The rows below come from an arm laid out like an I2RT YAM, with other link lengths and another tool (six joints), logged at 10 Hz.
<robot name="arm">
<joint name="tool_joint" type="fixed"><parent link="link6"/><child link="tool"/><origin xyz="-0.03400 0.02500 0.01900" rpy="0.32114 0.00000 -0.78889"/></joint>
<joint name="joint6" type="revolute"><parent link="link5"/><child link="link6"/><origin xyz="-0.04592 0.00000 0.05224" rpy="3.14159 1.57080 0.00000"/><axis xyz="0 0 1"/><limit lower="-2.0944" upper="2.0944"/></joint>
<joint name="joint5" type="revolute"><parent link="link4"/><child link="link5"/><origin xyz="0.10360 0.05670 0.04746" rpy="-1.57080 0.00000 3.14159"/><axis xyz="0 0 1"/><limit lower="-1.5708" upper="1.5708"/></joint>
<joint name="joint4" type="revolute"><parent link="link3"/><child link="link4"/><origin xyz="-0.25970 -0.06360 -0.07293" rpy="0.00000 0.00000 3.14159"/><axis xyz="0 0 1"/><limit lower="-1.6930" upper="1.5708"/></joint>
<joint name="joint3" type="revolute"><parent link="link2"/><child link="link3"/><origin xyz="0.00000 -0.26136 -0.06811" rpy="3.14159 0.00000 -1.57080"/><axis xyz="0 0 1"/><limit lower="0.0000" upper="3.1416"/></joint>
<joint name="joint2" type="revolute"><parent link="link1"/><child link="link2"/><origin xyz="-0.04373 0.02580 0.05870" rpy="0.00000 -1.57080 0.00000"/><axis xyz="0 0 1"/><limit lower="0.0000" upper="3.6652"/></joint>
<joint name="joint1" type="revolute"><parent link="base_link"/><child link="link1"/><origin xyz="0.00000 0.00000 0.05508" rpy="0.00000 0.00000 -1.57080"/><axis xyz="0 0 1"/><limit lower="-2.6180" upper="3.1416"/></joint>
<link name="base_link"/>
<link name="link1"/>
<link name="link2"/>
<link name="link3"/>
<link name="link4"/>
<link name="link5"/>
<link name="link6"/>
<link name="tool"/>
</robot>
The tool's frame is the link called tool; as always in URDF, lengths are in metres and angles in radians.
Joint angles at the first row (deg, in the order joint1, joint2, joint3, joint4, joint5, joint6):
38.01, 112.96, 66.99, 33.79, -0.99, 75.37
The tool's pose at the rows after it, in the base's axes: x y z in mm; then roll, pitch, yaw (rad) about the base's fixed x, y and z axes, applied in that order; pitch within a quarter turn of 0, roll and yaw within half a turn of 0:
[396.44, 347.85, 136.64, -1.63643, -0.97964, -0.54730]
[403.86, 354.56, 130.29, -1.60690, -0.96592, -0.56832]
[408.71, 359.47, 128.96, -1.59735, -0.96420, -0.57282]
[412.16, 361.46, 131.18, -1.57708, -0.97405, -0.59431]
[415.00, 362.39, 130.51, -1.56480, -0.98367, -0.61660]
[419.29, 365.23, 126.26, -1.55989, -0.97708, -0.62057]
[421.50, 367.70, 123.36, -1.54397, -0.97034, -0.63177]
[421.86, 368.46, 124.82, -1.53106, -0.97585, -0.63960]
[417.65, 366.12, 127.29, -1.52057, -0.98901, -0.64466]
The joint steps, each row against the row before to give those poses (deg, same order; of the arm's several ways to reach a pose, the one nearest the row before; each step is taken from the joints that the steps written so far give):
-0.07, 4.26, 3.07, 1.24, -0.99, 1.27
-0.04, 2.79, 2.11, 1.33, -0.44, 1.00
0.07, 1.48, 1.81, -0.06, -0.16, 0.17
-0.01, 0.52, 0.89, 0.42, 0.33, -0.27
0.00, 0.59, 0.46, 0.66, 0.75, -0.28
-0.08, 1.49, 1.26, 0.28, -0.16, 0.38
0.01, 1.06, 0.67, 0.79, -0.18, 0.49
0.04, 0.04, 0.12, 0.40, -0.09, -0.21
0.12, -1.10, -1.47, 0.88, 0.00, -0.64

